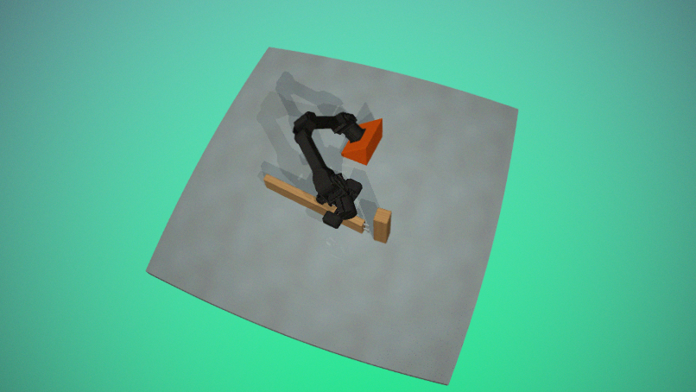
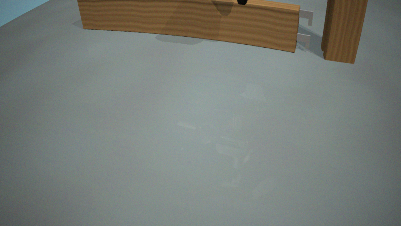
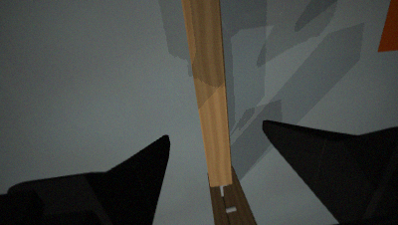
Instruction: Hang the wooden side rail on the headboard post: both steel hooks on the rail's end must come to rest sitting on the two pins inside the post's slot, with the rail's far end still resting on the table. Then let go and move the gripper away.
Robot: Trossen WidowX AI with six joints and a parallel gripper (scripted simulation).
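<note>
My gripper tip is 150 mm to the right of the headboard post.
</note>
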